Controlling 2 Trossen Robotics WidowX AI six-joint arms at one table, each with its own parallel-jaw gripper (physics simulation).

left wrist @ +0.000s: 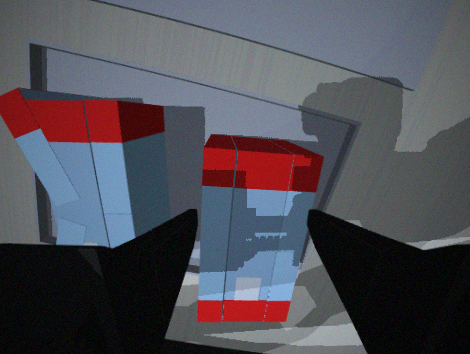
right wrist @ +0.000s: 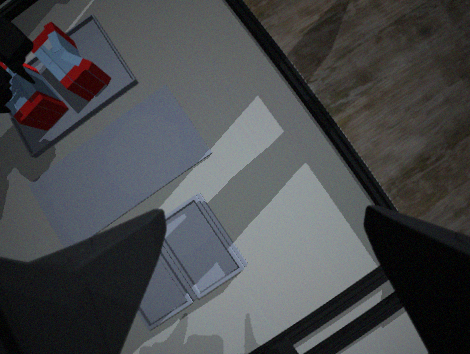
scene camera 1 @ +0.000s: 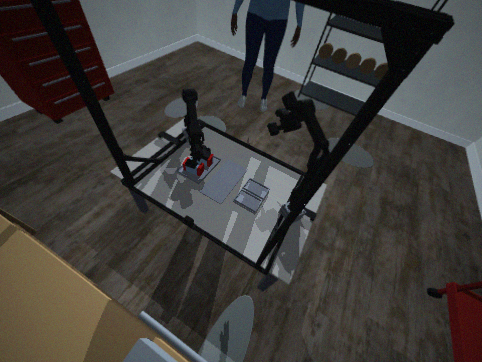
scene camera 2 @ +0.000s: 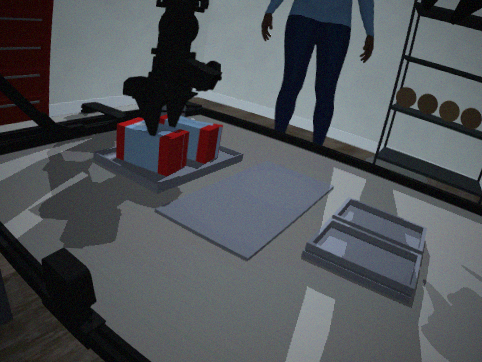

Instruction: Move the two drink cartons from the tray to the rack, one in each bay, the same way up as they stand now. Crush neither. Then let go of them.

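Places are measured from the left arm's base along level axes (x left, y back, z up), in metres.
Pixels of known places: left gripper, fingertip midpoint: [left wrist: 252, 216] [right wrist: 21, 96] [scene camera 1: 196, 164] [scene camera 2: 162, 131]; right gripper, fingertip midpoint: [right wrist: 264, 218] [scene camera 1: 277, 133] [scene camera 2: 438, 16].
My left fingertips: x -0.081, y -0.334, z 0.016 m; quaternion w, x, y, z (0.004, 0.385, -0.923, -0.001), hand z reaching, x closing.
Observation:
Ahead of a thing's pixels: the offset from my left fingertips to its top centre. Level surfaces: height alone.
Two light-blue cartons with red ends rest side by side in the grey tray [scene camera 1: 210, 169] [scene camera 2: 210, 168] [right wrist: 107, 55]. My left gripper [scene camera 1: 196, 161] [scene camera 2: 163, 129] [left wrist: 252, 216] is open; its fingertips stand on either side of the nearer carton {dx -0.015, dy +0.016, dz +0.004 m} [scene camera 2: 142, 150] [left wrist: 250, 235] [right wrist: 40, 112], near its top, with gaps. The other carton {dx +0.073, dy +0.069, dz +0.002 m} [scene camera 2: 206, 142] [left wrist: 65, 165] [right wrist: 85, 80] lies outside the left finger in the left wrist view. The grey two-bay rack {dx +0.254, dy -0.305, dz -0.052 m} [scene camera 2: 357, 273] [right wrist: 180, 272] has both bays empty. My right gripper [scene camera 1: 274, 128] [right wrist: 264, 218] is open and empty, high above the table at the rack side.
A flat grey mat {dz -0.068 m} [scene camera 1: 224, 181] [scene camera 2: 245, 210] [left wrist: 350, 30] [right wrist: 125, 155] lies between tray and rack. A black frame [scene camera 2: 325, 152] [right wrist: 310, 100] borders the table, with tall posts in scene camera 1. A person [scene camera 1: 265, 50] [scene camera 2: 320, 60] stands behind the table.

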